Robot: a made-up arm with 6 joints.
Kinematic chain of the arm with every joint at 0, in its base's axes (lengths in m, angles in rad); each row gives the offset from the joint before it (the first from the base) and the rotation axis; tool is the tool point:
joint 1: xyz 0 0 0.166 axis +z
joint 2: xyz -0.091 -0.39 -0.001 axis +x
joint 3: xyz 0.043 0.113 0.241 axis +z
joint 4: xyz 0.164 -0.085 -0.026 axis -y
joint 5: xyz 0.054 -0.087 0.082 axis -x
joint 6: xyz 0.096 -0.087 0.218 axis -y
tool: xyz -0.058 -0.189 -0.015
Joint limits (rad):
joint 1: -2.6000..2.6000
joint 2: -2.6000..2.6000
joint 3: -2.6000..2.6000
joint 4: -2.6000..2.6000
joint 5: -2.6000..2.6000
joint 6: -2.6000..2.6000
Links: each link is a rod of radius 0.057 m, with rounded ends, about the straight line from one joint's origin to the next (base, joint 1, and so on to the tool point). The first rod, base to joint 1, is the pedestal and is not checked.
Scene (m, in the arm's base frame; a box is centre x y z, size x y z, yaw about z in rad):
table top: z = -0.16
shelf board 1: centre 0.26 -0.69 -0 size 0.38 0.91 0.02 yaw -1.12
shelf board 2: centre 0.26 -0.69 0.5 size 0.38 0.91 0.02 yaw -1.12
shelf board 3: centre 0.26 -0.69 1 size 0.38 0.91 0.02 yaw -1.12
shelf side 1: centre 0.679 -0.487 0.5 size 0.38 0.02 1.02 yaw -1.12
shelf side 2: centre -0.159 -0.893 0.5 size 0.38 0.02 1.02 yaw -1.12
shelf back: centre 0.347 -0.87 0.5 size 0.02 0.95 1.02 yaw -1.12
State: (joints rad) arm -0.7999 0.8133 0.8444 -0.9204 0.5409 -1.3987
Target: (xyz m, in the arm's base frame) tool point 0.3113 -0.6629 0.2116
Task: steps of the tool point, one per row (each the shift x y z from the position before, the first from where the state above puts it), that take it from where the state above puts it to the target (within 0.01 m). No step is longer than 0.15 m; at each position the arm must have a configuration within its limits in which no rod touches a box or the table.
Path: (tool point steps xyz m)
1: -0.0642 0.0609 0.0456
2: -0.0609 0.0749 0.0308
3: -0.0558 0.0854 0.0145
4: -0.0495 0.0920 -0.0025
5: 0.1136 -0.0302 -0.0747
6: 0.0966 -0.0068 -0.1059
7: 0.0664 0.0151 -0.1294
8: 0.0259 0.0324 -0.1417
9: -0.0199 0.0411 -0.1406
10: 0.0730 -0.1221 0.0000
11: 0.0557 -0.1169 0.0003
12: 0.0383 -0.1061 -0.0003

